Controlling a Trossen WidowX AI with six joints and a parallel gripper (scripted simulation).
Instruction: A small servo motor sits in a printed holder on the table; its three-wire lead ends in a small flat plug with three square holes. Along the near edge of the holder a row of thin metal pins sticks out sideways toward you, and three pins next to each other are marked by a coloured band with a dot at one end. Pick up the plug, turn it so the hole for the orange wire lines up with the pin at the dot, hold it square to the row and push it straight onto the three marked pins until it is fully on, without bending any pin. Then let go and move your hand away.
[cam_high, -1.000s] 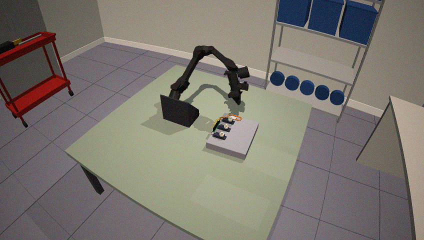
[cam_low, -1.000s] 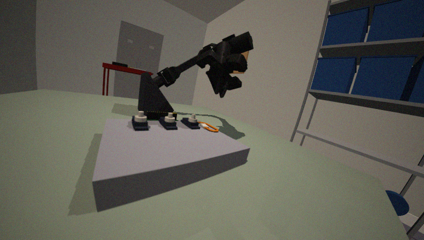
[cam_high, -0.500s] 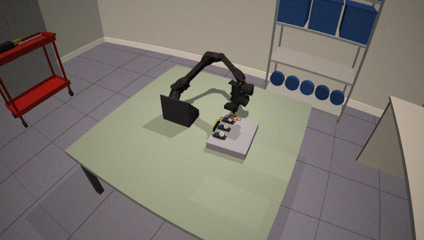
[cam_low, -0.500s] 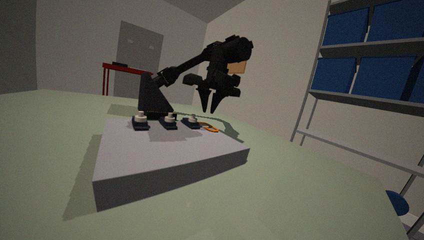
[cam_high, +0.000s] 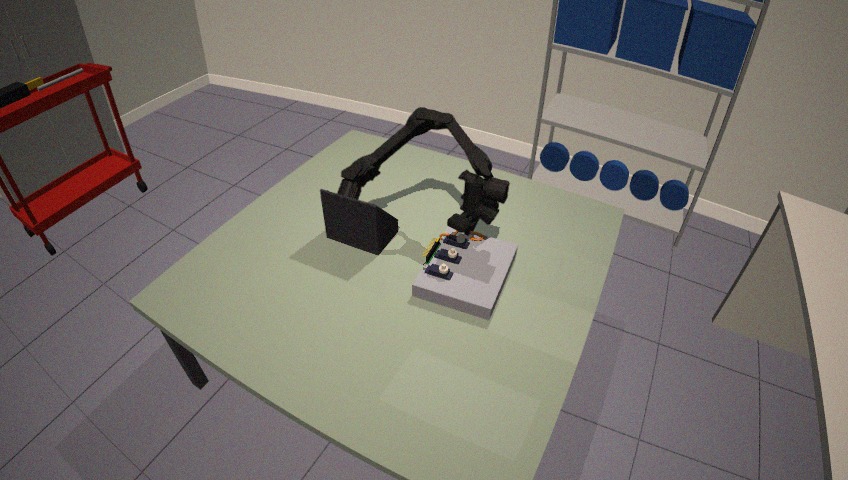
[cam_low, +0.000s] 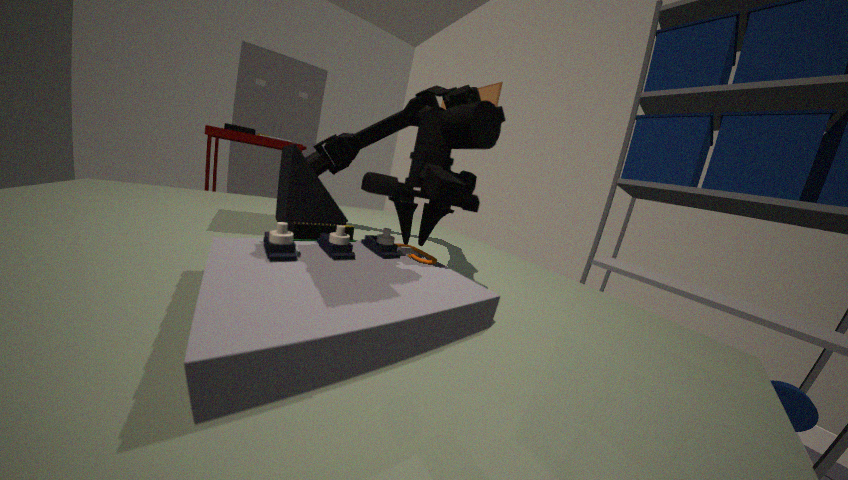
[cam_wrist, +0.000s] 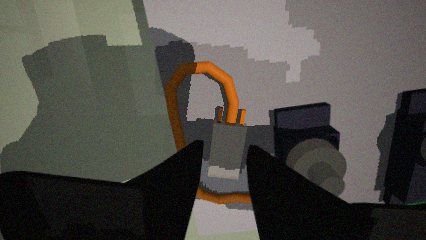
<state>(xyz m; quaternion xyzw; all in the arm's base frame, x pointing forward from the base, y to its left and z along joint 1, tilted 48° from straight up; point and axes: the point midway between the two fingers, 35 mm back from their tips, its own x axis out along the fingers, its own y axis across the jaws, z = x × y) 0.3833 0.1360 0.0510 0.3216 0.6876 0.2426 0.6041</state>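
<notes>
Right now the yellow band is 9 cm to the right of my gripper tip, 7 cm behind it and 1 cm above it. From my gripper tip the other things lie so: grey printed holder (11 cm to the right, 9 cm ahead, 4 cm below).
</notes>
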